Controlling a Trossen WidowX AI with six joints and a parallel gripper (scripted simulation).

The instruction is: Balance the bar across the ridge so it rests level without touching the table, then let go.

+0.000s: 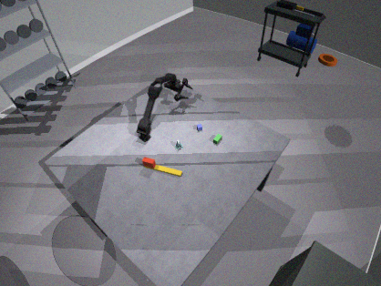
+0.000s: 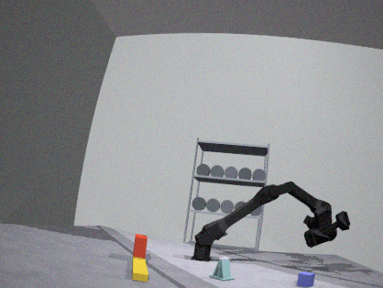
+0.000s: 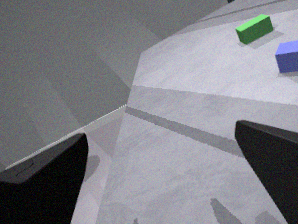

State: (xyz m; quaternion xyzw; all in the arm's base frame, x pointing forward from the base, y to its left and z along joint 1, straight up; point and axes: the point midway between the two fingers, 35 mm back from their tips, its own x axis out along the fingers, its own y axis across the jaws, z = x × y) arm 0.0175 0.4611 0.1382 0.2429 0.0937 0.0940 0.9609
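Right now the blue cube is 210 mm ahead of my gripper tip, 160 mm to the right of it and 120 mm below it. The rest, counted from my gripper tip: green block: 380 mm ahead, 160 mm to the right, 120 mm below.
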